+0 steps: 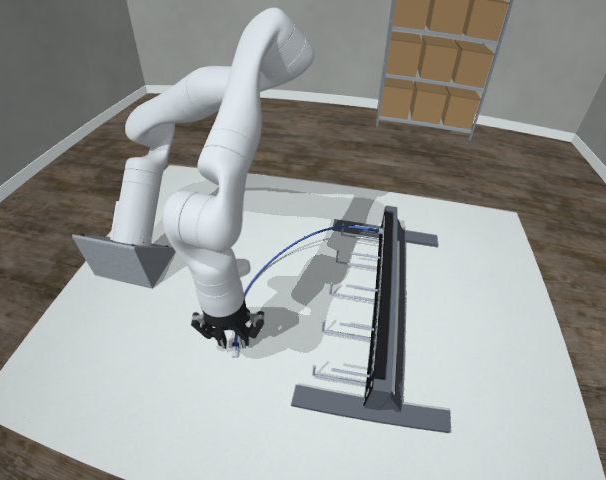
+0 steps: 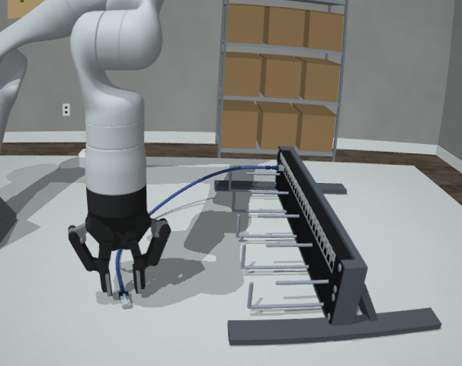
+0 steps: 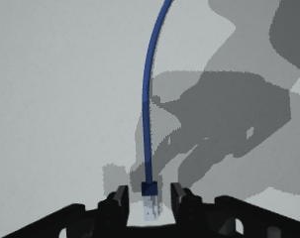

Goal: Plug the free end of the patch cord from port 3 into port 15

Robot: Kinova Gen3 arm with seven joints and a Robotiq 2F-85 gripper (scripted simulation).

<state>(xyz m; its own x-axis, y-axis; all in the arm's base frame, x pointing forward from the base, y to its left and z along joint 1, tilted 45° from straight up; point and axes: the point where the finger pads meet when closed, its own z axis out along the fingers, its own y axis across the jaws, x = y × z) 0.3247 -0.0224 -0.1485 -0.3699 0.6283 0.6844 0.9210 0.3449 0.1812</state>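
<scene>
My gripper is now 3 cm above the plug and 1 cm to the left of it.
</scene>
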